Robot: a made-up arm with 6 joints.
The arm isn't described. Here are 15 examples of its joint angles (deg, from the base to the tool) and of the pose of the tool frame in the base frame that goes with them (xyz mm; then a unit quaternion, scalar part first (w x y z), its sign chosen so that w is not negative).
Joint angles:
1: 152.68 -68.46 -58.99 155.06 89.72 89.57
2: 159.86 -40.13 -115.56 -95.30 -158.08 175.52
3: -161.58 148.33 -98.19 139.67 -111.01 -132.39
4: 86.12 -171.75 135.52 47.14 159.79 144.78
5: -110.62 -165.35 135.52 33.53 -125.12 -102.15
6: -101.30 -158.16 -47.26 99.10 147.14 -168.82
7: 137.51 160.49 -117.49 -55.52 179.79 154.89
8: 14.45 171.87 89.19 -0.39 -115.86 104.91
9: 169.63 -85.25 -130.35 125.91 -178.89 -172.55
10: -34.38 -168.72 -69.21 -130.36 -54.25 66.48
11: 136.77 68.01 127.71 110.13 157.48 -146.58
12: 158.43 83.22 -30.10 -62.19 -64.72 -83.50
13: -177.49 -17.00 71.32 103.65 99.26 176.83
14: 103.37 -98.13 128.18 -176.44 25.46 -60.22
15: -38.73 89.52 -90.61 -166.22 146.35 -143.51
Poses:
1: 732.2 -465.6 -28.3 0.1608 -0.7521 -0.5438 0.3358
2: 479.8 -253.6 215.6 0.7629 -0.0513 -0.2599 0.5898
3: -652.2 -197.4 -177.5 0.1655 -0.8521 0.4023 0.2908
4: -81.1 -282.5 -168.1 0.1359 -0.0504 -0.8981 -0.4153
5: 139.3 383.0 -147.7 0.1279 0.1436 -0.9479 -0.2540
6: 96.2 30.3 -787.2 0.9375 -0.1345 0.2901 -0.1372
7: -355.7 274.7 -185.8 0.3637 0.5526 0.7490 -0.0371
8: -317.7 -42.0 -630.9 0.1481 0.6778 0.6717 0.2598
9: 363.5 -103.6 -147.1 0.4126 -0.2562 0.1766 -0.8561
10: 298.0 -87.4 -792.4 0.3429 -0.3974 0.8485 0.0683
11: -383.3 261.8 -39.2 0.5033 0.2317 -0.1399 -0.8206
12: -938.0 249.1 505.2 0.8384 0.3018 -0.3348 0.3066
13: -170.8 -135.8 946.0 0.1454 0.3299 -0.5861 0.7256
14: 45.6 -345.4 512.1 0.3928 -0.0200 -0.0376 -0.9186
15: 431.9 -313.6 489.7 0.2790 -0.4909 -0.8248 0.0304
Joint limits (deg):
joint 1: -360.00..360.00
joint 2: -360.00..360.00
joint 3: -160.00..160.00
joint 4: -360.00..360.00
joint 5: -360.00..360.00
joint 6: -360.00..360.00
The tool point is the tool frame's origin. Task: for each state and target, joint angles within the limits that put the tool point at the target. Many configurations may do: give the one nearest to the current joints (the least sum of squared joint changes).
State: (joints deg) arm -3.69 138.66 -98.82 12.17 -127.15 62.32
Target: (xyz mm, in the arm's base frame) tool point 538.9 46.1 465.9
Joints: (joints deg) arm 2.54 95.38 -91.04 11.26 -120.36 62.32
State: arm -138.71 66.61 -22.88 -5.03 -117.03 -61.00
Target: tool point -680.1 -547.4 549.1
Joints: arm -144.10 75.90 -20.00 -4.57 -118.11 -61.00
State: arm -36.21 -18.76 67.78 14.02 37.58 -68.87
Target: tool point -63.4 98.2 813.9
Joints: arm -31.03 -54.89 93.24 11.42 46.39 -68.87
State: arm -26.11 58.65 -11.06 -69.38 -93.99 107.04
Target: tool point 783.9 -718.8 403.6
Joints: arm -48.71 75.13 0.97 -70.06 -60.21 107.04
